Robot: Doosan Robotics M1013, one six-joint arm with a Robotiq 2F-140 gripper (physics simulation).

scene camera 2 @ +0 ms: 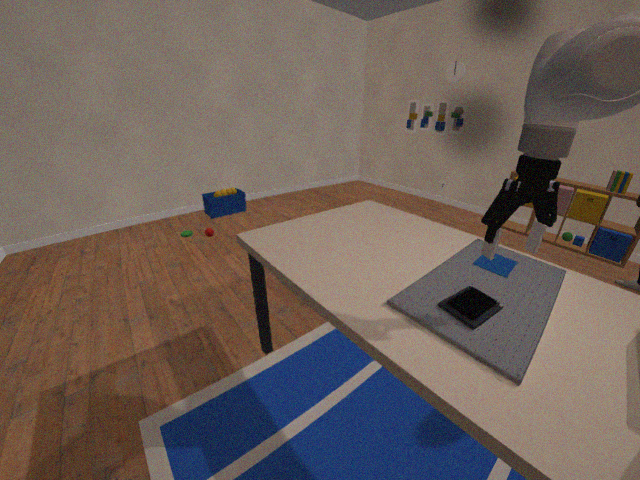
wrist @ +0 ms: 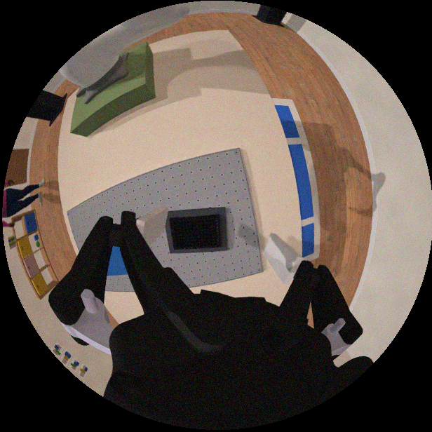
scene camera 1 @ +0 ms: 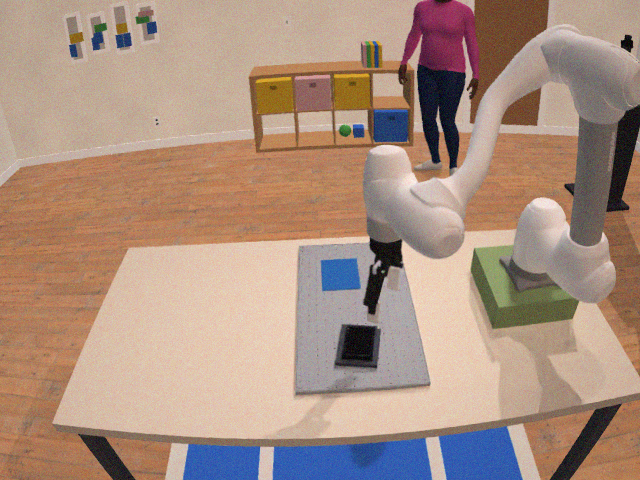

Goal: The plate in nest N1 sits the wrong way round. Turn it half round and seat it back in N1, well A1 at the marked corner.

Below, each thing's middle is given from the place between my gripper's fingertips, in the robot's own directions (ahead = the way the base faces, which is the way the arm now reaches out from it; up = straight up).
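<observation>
Flat blue square [scene camera 1: 339, 274] is far to the right of my hand, a fair way below it and a little ahead of it. Dark grey nest [wrist: 196, 211], also from my hand: 50 mm ahead, 70 mm to the right, 220 mm below. As for the black well plate [scene camera 1: 359, 340], my gripper is now 50 mm short of it, 70 mm to the left of it and 200 mm above it.
</observation>
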